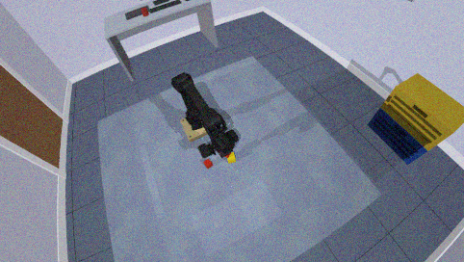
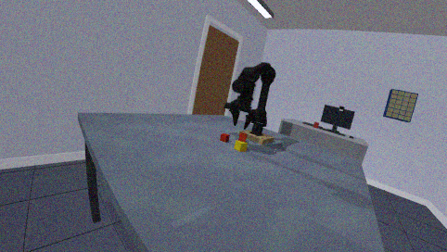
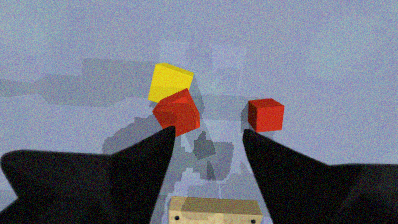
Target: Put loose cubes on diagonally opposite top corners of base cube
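Now: gripper tip 8 cm to the left of the red cube and 8 cm above it. Also, from my gripper tip: yellow cube 1 cm ahead, 4 cm to the left, 7 cm below.
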